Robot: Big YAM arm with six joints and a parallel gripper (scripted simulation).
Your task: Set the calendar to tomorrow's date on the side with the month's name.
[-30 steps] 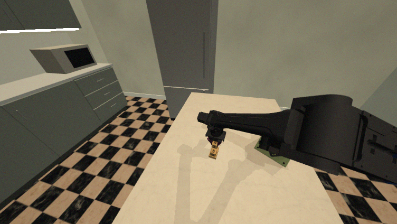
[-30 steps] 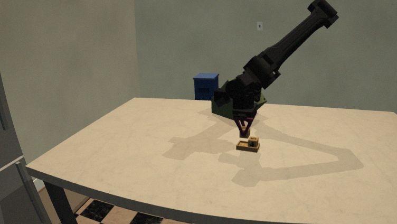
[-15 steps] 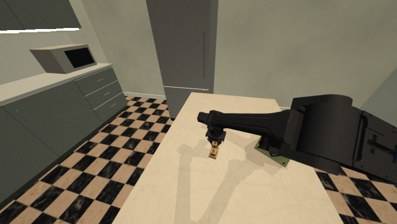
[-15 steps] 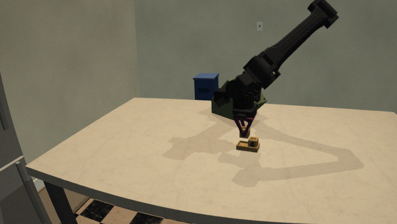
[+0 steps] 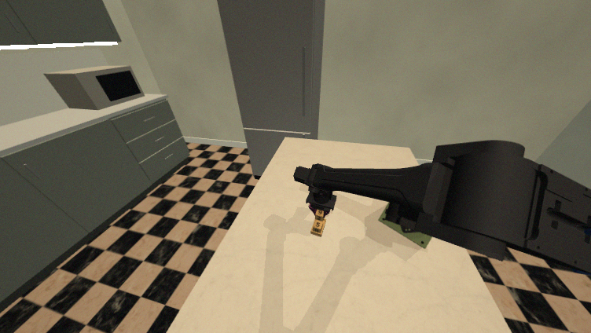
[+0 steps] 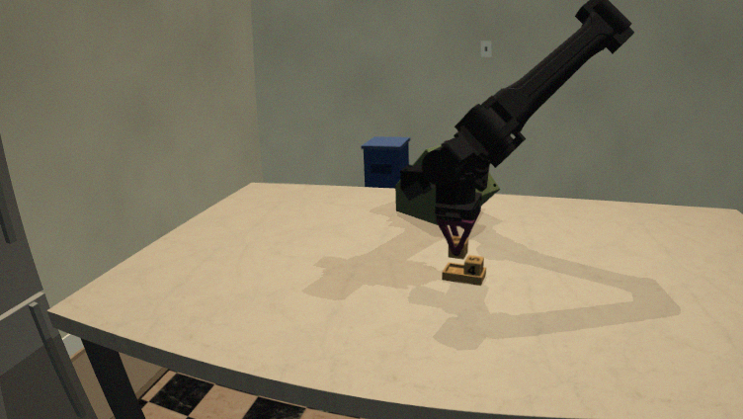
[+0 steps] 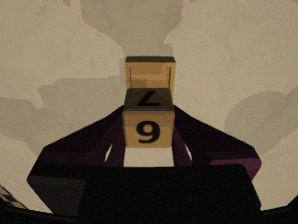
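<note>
Right now the cube is right at my hand. Also, from my hand: wooden tray 2 cm to the left, 6 cm below.
</note>
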